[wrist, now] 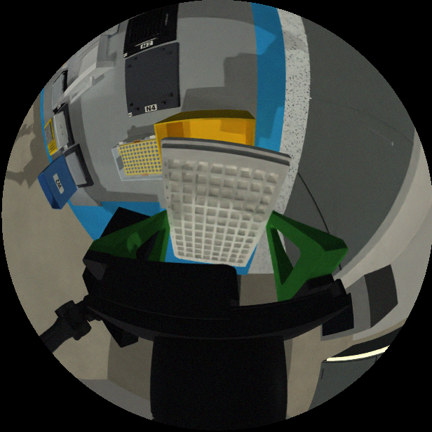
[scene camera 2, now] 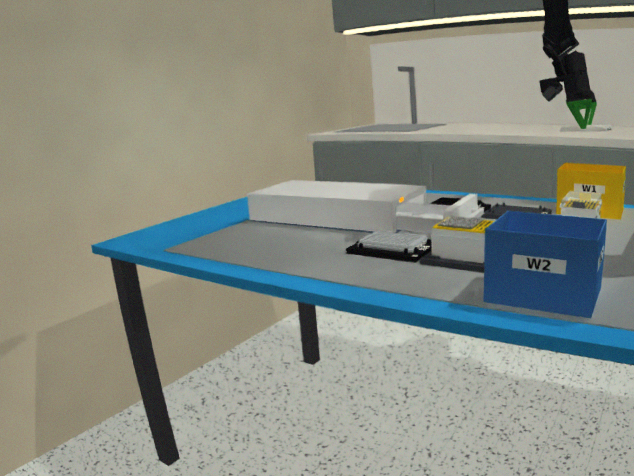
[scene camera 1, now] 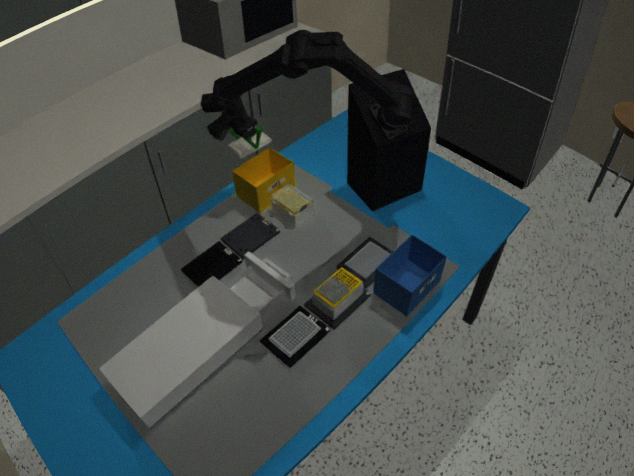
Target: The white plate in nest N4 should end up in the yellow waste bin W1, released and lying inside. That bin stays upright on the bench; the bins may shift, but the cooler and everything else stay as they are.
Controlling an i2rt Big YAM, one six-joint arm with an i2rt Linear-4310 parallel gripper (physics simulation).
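Places are measured from the arm's base along level axes (x ahead, y left, z up), in millimetres.
Pixels of known places: gripper, between the fingertips: (scene camera 2: 585,129) (scene camera 1: 249,143); arm's base, origin of its link: (scene camera 1: 386,119).
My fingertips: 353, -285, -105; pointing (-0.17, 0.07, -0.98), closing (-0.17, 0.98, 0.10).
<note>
For each thing: its top centre in the pictures, then the offset to it from my fingertips, as dx, dy, dz. "*": a spot on its surface instead.
- white plate, centre of its top: (scene camera 2: 586,124) (scene camera 1: 249,140) -2, +1, +14
- yellow waste bin W1, centre of its top: (scene camera 2: 592,167) (scene camera 1: 262,166) -28, +23, -100
- Nest N4, centre of its top: (scene camera 2: 517,207) (scene camera 1: 249,231) +128, +178, -198
- clear box with a yellow rack, a spot on its surface: (scene camera 2: 581,204) * -66, +227, -158
- blue bin W2, centre of its top: (scene camera 2: 548,224) (scene camera 1: 412,262) -148, +648, -100
- yellow-topped box, centre of its top: (scene camera 2: 469,222) (scene camera 1: 337,285) +53, +559, -143
- long white device, a spot on its surface: (scene camera 2: 327,207) * +457, +551, -161
The white plate (scene camera 1: 243,147) (scene camera 2: 600,128) (wrist: 215,200) is held between the green fingers of my gripper (scene camera 1: 247,140) (scene camera 2: 586,124) (wrist: 217,215), which is shut on its sides. The plate hangs in the air, higher than the rim of the yellow waste bin W1 (scene camera 1: 247,186) (scene camera 2: 616,192) (wrist: 200,129). The bin stands upright on the bench. In the wrist view the plate covers part of the bin's opening; how far it overlaps the bin from above is hard to tell. Nest N4 (scene camera 1: 249,234) (wrist: 152,80) is a bare dark holder with no plate on it.
A clear box with a yellow rack (scene camera 1: 291,200) (scene camera 2: 581,204) (wrist: 140,157) stands right beside W1. The blue bin W2 (scene camera 1: 393,289) (scene camera 2: 545,286) (wrist: 57,182), a yellow-topped box (scene camera 1: 337,293) and a long white device (scene camera 1: 184,348) (scene camera 2: 327,207) stand farther off.
</note>
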